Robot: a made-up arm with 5 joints.
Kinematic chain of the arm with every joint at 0, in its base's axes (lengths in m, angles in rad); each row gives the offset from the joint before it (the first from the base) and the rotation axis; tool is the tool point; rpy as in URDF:
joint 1: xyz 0.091 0 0.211 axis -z
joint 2: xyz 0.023 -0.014 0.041 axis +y
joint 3: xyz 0.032 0 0.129 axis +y
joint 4: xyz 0.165 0 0.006 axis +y
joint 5: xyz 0.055 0.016 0 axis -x
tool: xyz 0 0 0 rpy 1.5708 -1.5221 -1.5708
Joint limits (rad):
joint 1: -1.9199..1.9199
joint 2: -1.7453..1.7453
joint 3: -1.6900..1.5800
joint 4: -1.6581..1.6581
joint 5: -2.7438..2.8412
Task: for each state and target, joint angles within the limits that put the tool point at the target. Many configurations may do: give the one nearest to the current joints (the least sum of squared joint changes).
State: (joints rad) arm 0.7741 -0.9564 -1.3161 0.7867 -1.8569
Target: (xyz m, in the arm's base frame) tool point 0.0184 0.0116 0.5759
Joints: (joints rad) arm 0.1312 -0.6974 -1.2076 0.7384 -1.8569
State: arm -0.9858 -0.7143 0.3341 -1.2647 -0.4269
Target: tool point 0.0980 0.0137 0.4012
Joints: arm -0.9681 -1.5950 1.1791 -1.6581 -0.4269
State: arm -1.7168 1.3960 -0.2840 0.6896 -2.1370
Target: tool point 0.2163 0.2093 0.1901
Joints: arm -1.0232 0.5961 0.0677 1.1201 -2.1370
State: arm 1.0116 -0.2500 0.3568 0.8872 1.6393
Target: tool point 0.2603 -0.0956 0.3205
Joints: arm 0.5243 -0.3759 0.4971 0.9880 1.6393
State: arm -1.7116 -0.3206 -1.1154 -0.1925 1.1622
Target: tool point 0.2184 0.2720 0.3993
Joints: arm -1.1261 0.2178 -0.3232 0.0154 1.1622
